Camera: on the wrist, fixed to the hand. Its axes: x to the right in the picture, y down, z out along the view.
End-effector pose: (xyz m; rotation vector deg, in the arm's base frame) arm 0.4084 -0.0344 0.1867 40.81 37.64 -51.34
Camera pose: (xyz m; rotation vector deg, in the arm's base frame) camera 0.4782 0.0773 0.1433 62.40 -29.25 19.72
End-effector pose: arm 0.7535 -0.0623 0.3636 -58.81 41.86 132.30
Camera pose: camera 0.7332 -0.1930 0.3220 -19.22 -84.42 -115.05
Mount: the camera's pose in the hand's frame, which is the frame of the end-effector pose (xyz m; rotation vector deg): 0.0146 0.0969 -0.0981 23.87 -22.05 90.33
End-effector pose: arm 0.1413 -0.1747 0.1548 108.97 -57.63 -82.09
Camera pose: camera 0.2147 -0.2428 0.2507 25.32 -131.40 -31.89
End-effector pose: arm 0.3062 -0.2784 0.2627 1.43 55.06 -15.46
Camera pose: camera 0.2581 -0.1742 0.1849 58.80 15.77 55.02
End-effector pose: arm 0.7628 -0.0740 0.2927 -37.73 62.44 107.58
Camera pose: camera 0.6744 -0.1795 0.2760 -56.05 -90.76 -127.67
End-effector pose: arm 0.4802 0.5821 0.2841 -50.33 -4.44 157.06
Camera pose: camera 0.5031 0.4897 0.1833 4.91 -47.47 -107.02
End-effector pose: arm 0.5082 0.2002 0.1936 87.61 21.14 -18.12
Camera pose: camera 0.5590 0.3007 0.2745 95.42 -72.20 34.29
